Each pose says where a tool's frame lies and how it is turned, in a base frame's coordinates. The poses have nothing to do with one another.
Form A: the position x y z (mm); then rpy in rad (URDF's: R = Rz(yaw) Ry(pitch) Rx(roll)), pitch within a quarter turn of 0, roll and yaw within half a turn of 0.
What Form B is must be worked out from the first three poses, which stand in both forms.
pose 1, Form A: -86 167 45 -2.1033 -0.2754 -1.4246
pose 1, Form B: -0.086 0.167 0.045 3.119 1.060 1.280
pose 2, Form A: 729 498 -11 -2.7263 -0.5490 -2.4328
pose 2, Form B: 0.729 0.498 -0.011 2.473 -0.100 2.279
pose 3, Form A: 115 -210 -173 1.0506 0.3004 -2.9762
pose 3, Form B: 0.115 -0.210 -0.173 -1.052 -0.292 2.962
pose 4, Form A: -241 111 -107 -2.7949 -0.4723 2.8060
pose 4, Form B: -0.241 0.111 -0.107 2.930 -0.542 -2.949
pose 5, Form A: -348 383 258 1.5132 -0.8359 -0.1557
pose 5, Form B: -0.348 0.383 0.258 1.531 -0.198 0.829
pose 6, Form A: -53 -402 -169 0.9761 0.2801 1.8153
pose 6, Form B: -0.053 -0.402 -0.169 -0.577 0.873 1.941
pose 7, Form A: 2 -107 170 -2.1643 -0.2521 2.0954
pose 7, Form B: 0.002 -0.107 0.170 2.644 -0.907 -2.476
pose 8, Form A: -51 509 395 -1.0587 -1.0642 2.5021
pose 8, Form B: -0.051 0.509 0.395 1.327 -0.177 1.977
